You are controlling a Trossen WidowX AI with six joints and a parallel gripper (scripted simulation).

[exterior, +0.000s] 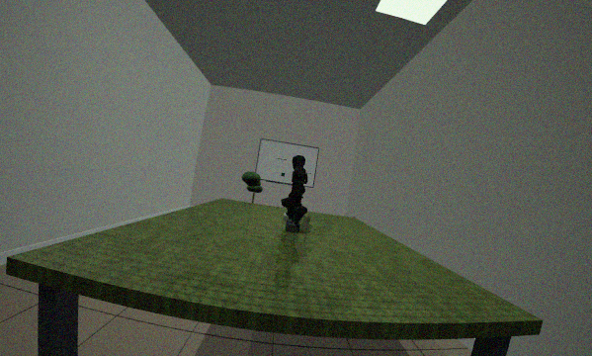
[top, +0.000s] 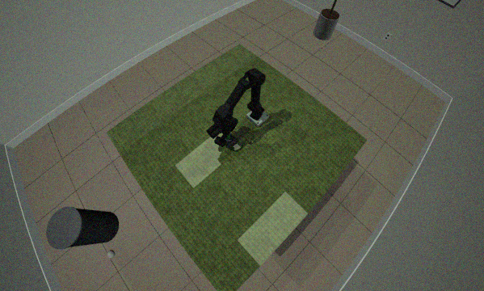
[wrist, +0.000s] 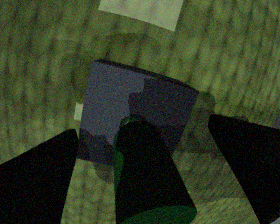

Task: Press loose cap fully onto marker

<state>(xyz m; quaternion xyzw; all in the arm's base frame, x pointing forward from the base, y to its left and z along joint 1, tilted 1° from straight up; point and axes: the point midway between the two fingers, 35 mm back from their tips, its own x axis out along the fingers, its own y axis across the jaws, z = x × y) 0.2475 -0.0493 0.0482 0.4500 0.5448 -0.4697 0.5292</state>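
Now: the green cap 40 mm above my gripper tip. Also, from my gripper tip: block 10 mm ahead, 30 mm below.
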